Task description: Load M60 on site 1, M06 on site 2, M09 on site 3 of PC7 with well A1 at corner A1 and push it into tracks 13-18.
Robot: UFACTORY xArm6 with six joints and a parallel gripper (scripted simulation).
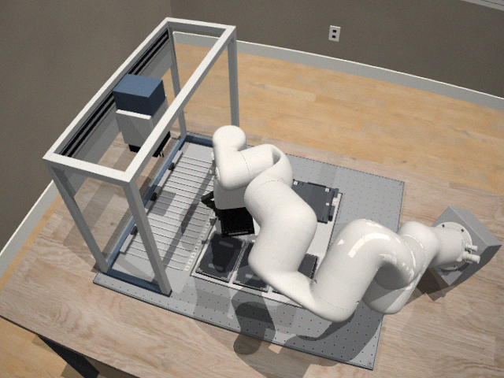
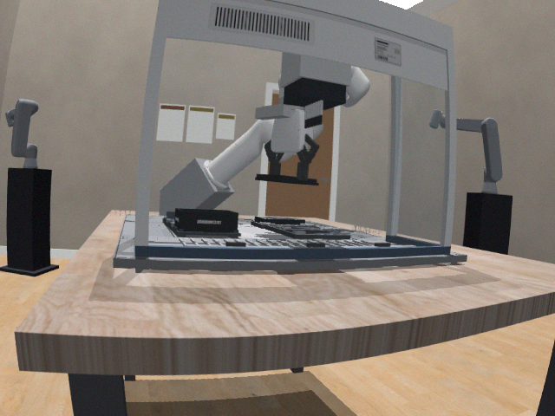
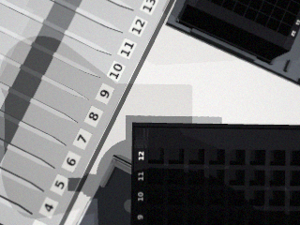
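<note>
The plate carrier PC7 lies 210 mm to the right of my hand and 130 mm below it. From my hand the other things lie so: nest S2: 140 mm below, 100 mm behind, 30 mm to the left.
</note>
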